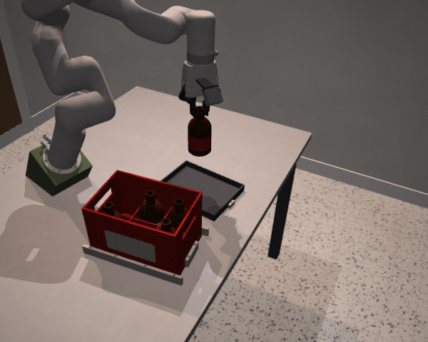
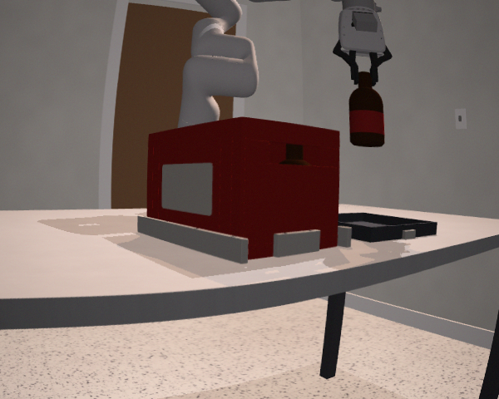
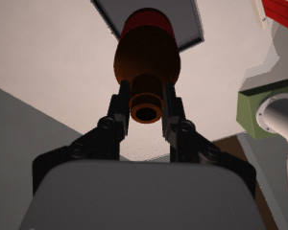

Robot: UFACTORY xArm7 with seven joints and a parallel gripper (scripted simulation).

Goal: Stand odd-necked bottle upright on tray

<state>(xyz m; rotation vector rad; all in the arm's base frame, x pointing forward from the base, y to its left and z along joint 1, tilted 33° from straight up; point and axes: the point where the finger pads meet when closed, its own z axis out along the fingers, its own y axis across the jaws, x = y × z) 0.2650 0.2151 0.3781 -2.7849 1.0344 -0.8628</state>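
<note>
My gripper is now 310 mm above the black tray. Round my hand: red crate 40 mm behind, 290 mm to the right, 240 mm below.
</note>
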